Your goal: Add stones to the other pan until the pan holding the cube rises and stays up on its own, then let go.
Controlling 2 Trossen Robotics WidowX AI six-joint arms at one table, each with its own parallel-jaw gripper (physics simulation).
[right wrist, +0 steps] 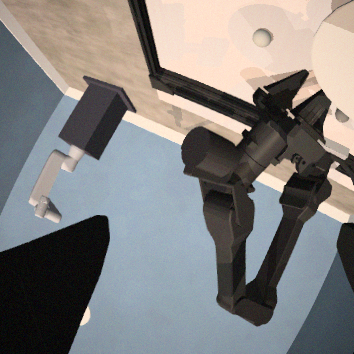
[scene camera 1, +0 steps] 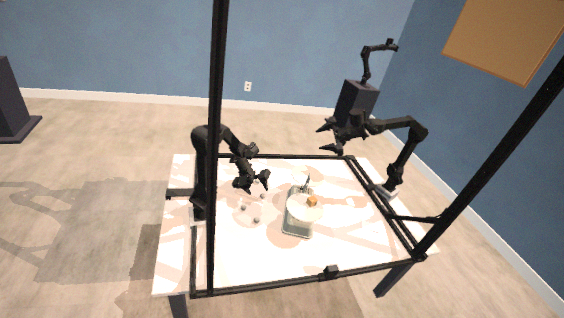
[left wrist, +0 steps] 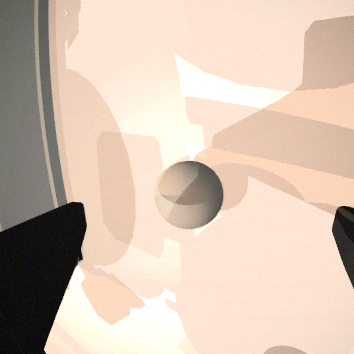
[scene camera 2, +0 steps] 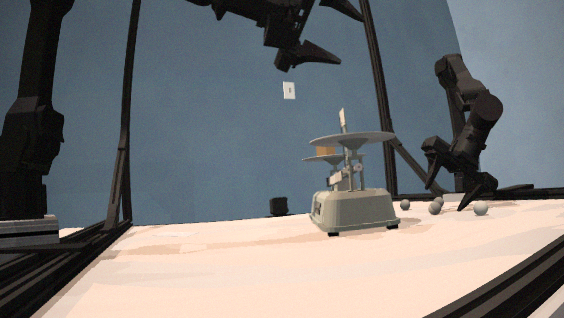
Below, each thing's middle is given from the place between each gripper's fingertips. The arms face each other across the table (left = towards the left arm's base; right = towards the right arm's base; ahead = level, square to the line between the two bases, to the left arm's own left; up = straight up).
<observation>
I see the grey balance scale (scene camera 2: 344, 208) 160 mm behind my right hand, 90 mm to the left of it and 180 mm below it.
The grey balance scale lies 130 mm behind my left hand, 160 mm to the right of it and 90 mm above it.
</observation>
